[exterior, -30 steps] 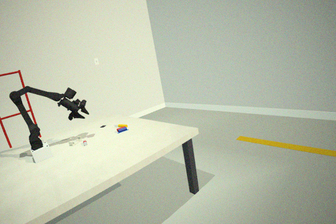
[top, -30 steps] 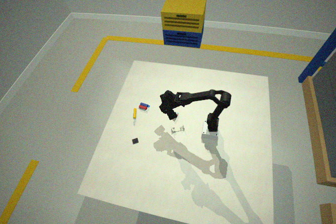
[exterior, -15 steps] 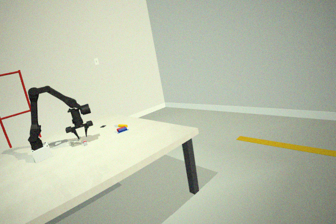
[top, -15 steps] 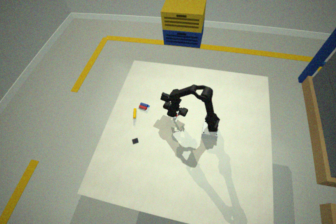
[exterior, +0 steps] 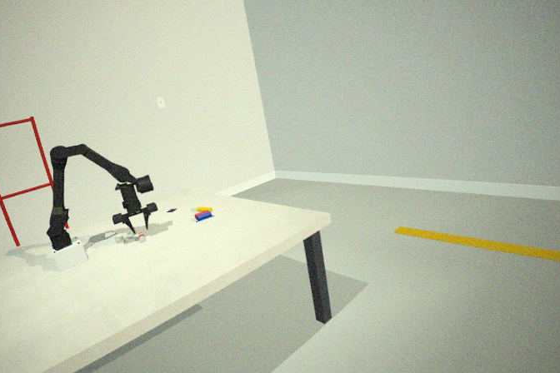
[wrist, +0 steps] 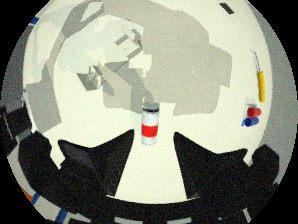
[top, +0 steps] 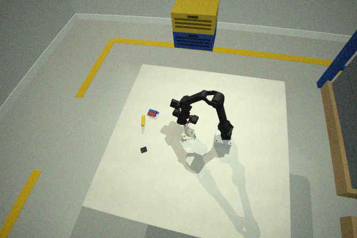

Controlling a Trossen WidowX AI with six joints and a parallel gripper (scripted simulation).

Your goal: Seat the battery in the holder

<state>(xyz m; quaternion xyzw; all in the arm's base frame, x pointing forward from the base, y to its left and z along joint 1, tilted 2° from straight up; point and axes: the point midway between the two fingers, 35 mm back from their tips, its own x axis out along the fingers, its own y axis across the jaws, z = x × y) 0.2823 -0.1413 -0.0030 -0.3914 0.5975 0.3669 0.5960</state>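
My gripper tip is now 1 cm past the battery and 2 cm above it. Round my gripper tip: dark square 31 cm ahead, 21 cm to the left, 4 cm below; yellow screwdriver 33 cm ahead, 1 cm to the left, 3 cm below.
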